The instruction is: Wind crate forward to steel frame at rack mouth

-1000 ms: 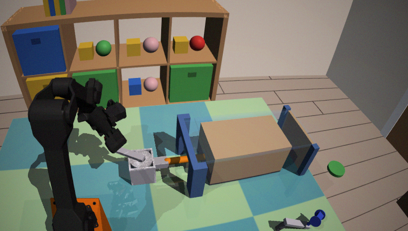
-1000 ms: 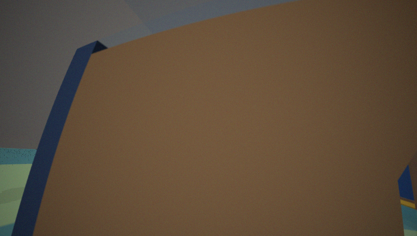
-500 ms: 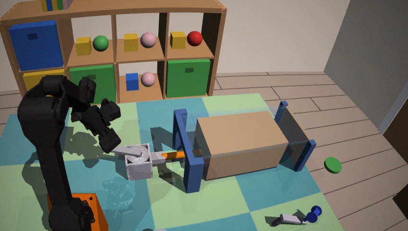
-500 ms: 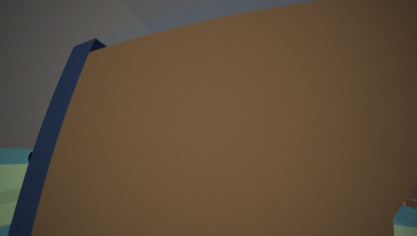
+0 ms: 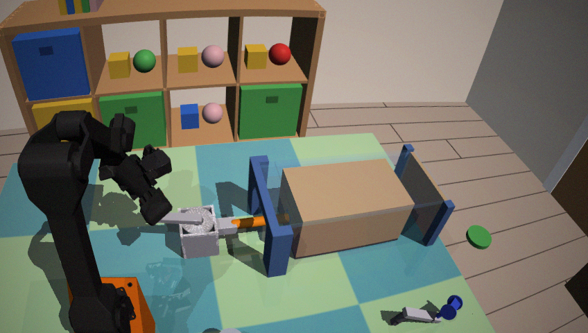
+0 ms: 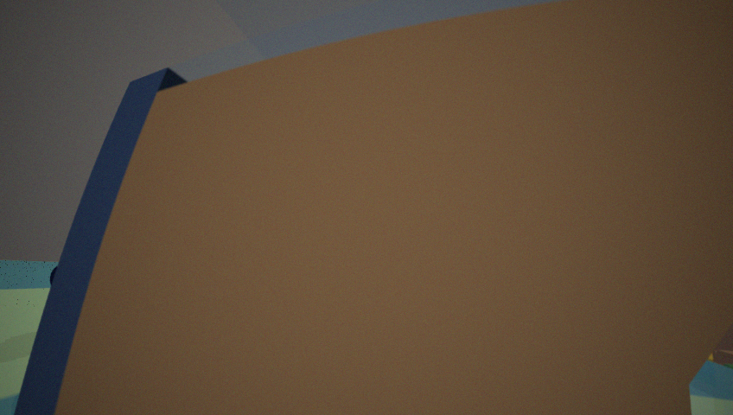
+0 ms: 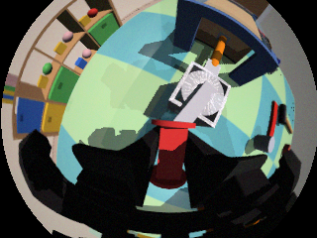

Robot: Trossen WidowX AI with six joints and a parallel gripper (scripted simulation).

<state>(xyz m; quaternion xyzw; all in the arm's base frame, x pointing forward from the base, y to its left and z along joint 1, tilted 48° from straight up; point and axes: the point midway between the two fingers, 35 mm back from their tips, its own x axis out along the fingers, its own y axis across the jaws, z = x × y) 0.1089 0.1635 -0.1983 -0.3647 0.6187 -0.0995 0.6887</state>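
My gripper tip is 240 mm short of the blue frame, 50 mm to the left of it and 30 mm above it. From my gripper tip the other things lie so: crank handle 30 mm below, 20 mm to the right, 20 mm ahead; then red knob 20 mm behind, 10 mm to the right; then grey winch 100 mm below, 60 mm ahead, 40 mm to the right.
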